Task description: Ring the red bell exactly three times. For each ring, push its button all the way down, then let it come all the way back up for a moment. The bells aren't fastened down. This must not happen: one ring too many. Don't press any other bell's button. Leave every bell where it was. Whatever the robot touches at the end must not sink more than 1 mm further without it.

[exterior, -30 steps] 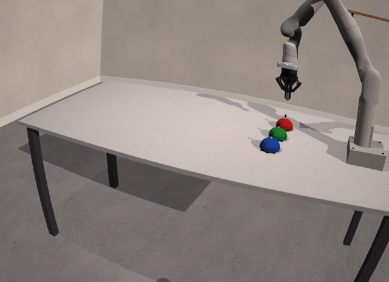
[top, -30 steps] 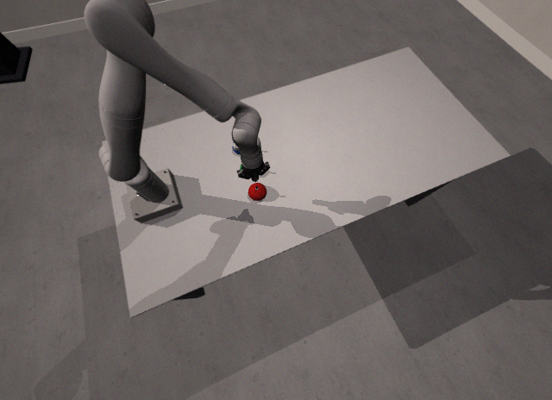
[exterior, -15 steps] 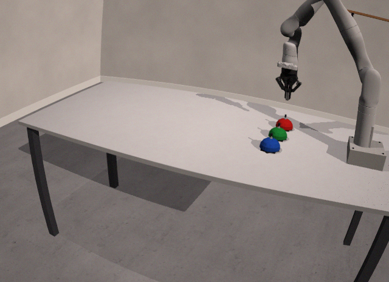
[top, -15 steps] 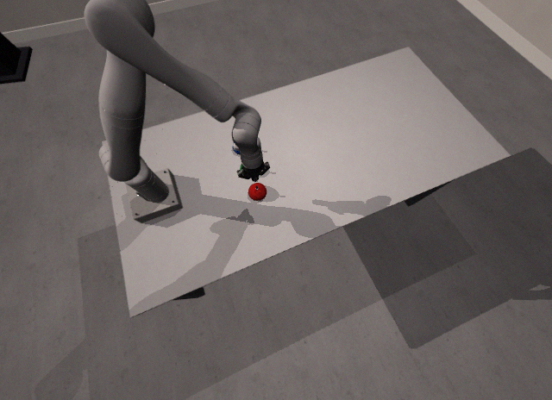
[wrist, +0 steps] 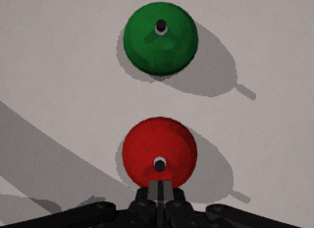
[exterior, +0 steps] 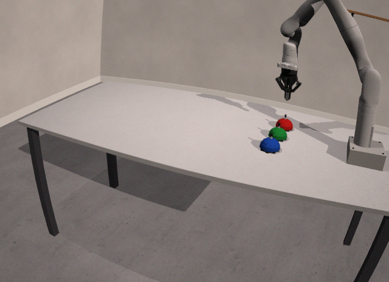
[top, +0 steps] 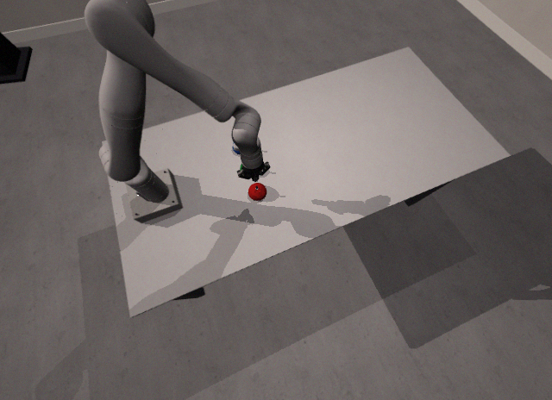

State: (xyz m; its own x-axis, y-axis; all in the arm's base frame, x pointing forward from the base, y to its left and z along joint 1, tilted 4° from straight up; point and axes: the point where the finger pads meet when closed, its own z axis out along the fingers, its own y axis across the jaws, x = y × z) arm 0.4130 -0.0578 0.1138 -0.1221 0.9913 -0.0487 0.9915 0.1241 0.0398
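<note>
The red bell is 11 cm below my hand. From my hand the other things lie so: blue bell 4 cm behind, 26 cm to the left, 11 cm below; green bell 2 cm behind, 13 cm to the left, 11 cm below.
</note>
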